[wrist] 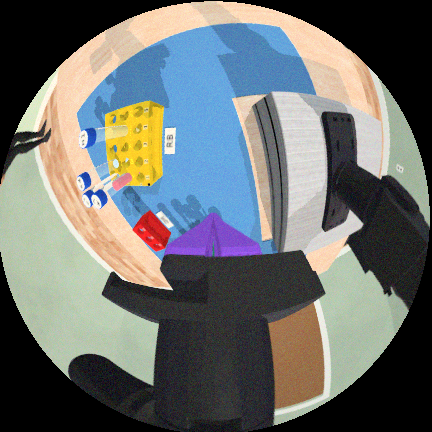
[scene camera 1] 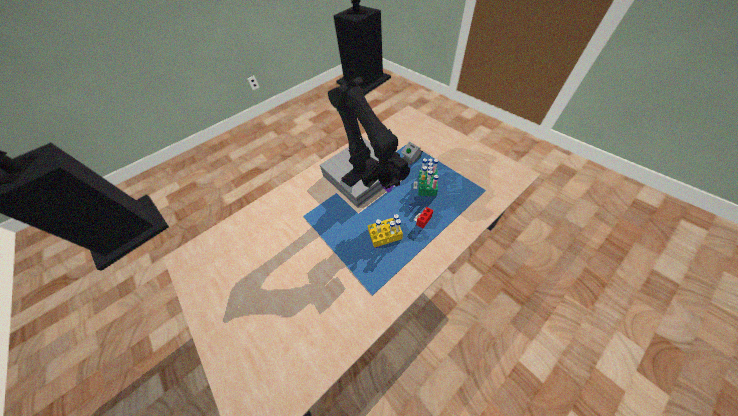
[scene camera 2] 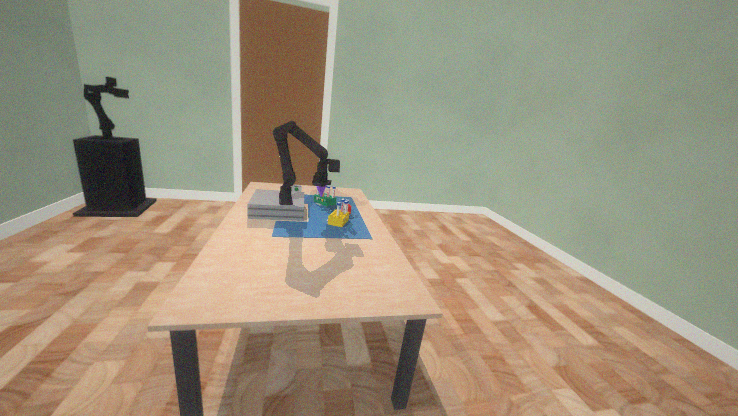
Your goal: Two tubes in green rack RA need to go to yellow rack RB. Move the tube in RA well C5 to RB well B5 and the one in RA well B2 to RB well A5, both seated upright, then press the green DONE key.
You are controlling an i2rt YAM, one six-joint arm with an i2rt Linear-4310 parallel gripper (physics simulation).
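Frame: origin at the arm's base, x ahead, y down, z left, level; metres.
Seen in the pictures: gripper, fingertip midpoint: (wrist: 212,217) (scene camera 1: 388,191) (scene camera 2: 321,196); arm's base, origin of the base link: (wrist: 340,177) (scene camera 1: 360,171) (scene camera 2: 285,199).
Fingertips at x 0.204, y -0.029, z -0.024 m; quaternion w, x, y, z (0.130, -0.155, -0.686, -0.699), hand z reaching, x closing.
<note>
Pixels of each thing's top centre, then the offset from my fingertips to it. Level surfaces: height alone.
- green rack RA, middle of its top: (scene camera 1: 428,179) (scene camera 2: 325,195) dx +0.063, dy +0.059, dz +0.215 m
- Yellow rack RB, middle of its top: (wrist: 123,146) (scene camera 1: 384,229) (scene camera 2: 339,213) dx +0.088, dy +0.059, dz -0.129 m
- green DONE key, middle of its top: (scene camera 1: 408,149) (scene camera 2: 296,187) dx -0.123, dy +0.034, dz +0.299 m
- small red rack, middle of its top: (wrist: 148,238) (scene camera 1: 425,214) dx +0.172, dy +0.059, dz +0.040 m
- blue mat, its level: dy +0.109 m
My gripper (scene camera 1: 389,189) (scene camera 2: 321,191) (wrist: 212,217) is shut, its purple fingers together with nothing seen between the tips. It hangs above the blue mat beside green rack RA (scene camera 1: 427,190) (scene camera 2: 328,203). RA holds several upright tubes with blue-and-white caps; its wells cannot be read. In the wrist view the gripper hides RA except for a green sliver between the fingers. Yellow rack RB (scene camera 1: 379,238) (scene camera 2: 337,220) (wrist: 156,145) stands away from the gripper. It holds several capped tubes, one (wrist: 87,138) apart from the others. The green DONE key (scene camera 1: 408,150) (scene camera 2: 296,189) is on a grey box behind RA.
A small red rack (scene camera 1: 424,217) (wrist: 152,231) stands between the yellow and green racks. The racks stand on a blue mat (scene camera 1: 372,281) (scene camera 2: 289,230) (wrist: 200,100). The arm's base stands on a grey stacked block (scene camera 1: 335,173) (scene camera 2: 263,209) (wrist: 300,200) beside the mat.
</note>
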